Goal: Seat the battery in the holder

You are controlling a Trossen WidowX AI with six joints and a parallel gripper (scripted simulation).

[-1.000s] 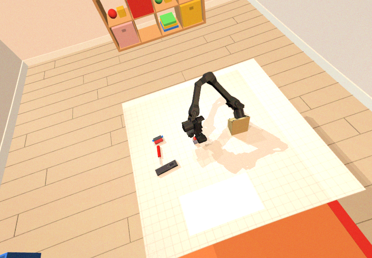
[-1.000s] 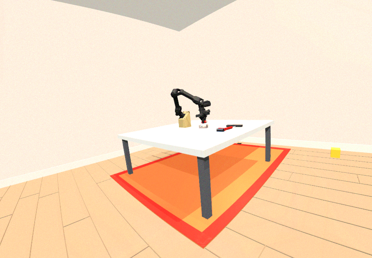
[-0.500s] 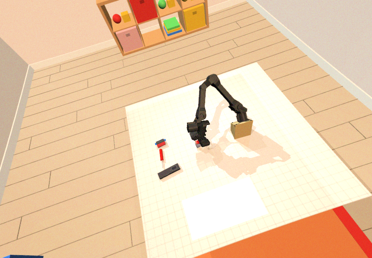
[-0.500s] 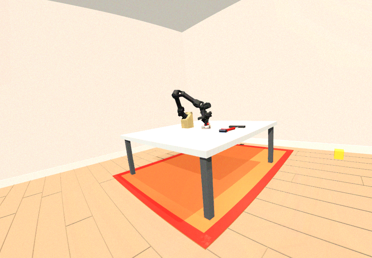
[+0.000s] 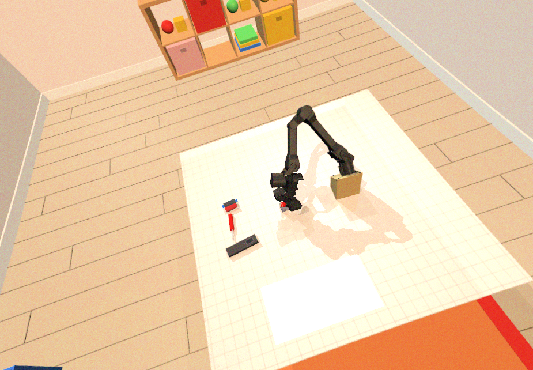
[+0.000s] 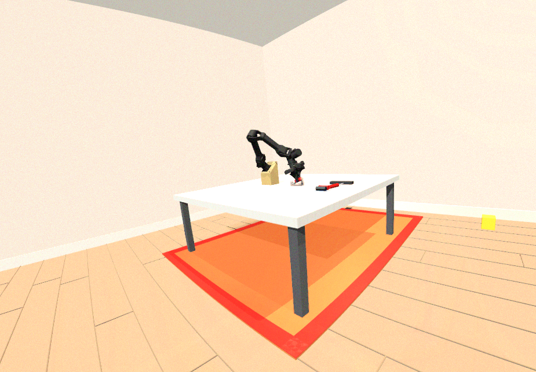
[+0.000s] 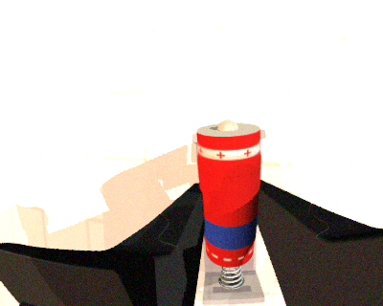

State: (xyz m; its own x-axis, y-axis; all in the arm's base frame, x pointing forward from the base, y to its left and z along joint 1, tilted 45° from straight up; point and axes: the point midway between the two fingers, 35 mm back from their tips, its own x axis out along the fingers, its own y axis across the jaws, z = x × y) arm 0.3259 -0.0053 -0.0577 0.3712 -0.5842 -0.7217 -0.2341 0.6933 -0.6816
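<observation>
The battery lies 1 cm above my gripper tip. Also, from my gripper tip: red screwdriver 30 cm ahead, 5 cm to the left, 2 cm below; then flat black bar 25 cm ahead, 16 cm to the left, 2 cm below.
</observation>
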